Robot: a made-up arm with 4 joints. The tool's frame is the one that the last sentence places.
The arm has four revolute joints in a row. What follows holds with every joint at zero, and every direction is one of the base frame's. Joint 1 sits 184.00 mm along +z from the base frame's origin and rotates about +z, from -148.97 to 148.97 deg. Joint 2 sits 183.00 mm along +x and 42.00 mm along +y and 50.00 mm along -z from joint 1 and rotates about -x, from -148.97 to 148.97 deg. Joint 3 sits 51.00 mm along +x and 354.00 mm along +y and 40.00 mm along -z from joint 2 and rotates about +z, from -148.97 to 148.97 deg. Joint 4 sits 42.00 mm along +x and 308.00 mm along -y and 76.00 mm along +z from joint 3 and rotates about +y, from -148.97 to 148.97 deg. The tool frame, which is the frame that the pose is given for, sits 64.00 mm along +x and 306.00 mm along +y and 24.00 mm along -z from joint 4; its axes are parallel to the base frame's.
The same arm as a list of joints. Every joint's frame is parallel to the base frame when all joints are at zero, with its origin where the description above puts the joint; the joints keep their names.
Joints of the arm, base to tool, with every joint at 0 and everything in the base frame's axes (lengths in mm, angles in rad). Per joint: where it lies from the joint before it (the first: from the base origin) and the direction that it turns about. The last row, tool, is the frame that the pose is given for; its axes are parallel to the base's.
joint 1: offset 0.0 0.0 184.0 axis +z
joint 2: offset 183.0 42.0 -50.0 axis -x
joint 3: offset 51.0 354.0 -40.0 axis +z
joint 4: offset 42.0 -308.0 76.0 axis +y
tool: offset 64.0 306.0 -24.0
Joint limits (rad, base to tool): -2.6000..2.6000 -2.6000..2.6000 -2.6000..2.6000 -2.6000..2.6000

